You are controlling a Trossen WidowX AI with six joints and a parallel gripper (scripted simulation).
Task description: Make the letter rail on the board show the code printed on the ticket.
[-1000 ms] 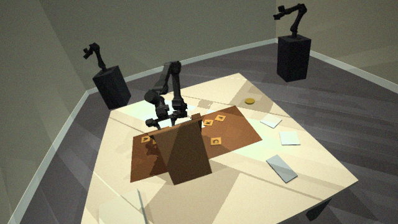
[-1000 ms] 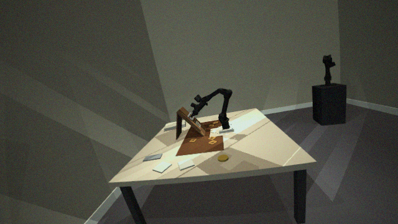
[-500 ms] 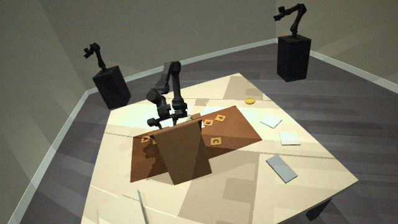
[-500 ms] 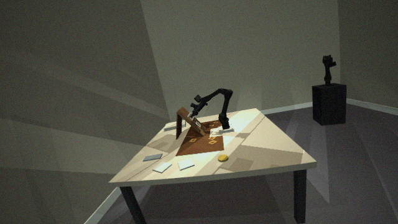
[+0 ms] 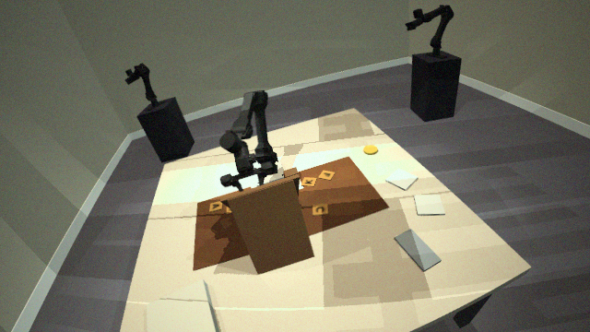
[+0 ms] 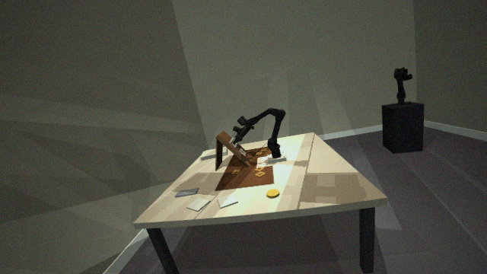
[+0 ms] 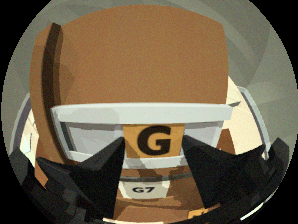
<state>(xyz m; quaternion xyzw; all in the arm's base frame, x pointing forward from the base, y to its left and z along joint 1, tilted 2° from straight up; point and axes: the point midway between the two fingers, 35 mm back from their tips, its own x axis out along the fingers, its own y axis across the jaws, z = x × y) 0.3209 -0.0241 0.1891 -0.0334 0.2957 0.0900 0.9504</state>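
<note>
My gripper tip is now 90 mm above the white ticket and 60 mm past it. Round my gripper tip: brown mat (180 mm below, 150 mm behind, 60 mm to the left); then orange tile marked g (right at my gripper tip); then tile marked c (210 mm to the left, 180 mm below, 60 mm behind).
</note>
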